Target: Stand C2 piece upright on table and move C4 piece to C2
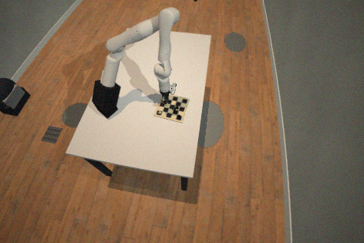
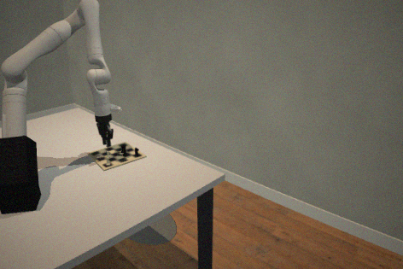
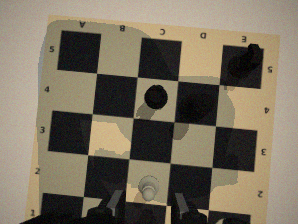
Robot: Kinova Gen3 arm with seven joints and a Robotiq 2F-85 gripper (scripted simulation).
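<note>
The white pawn is 6 cm below my hand. Also, from my hand: chessboard: 8 cm below, 4 cm ahead; then white piece: 7 cm to the right, 6 cm below, 3 cm behind; then dark chess piece: 8 cm ahead, 5 cm below, 3 cm to the right.
</note>
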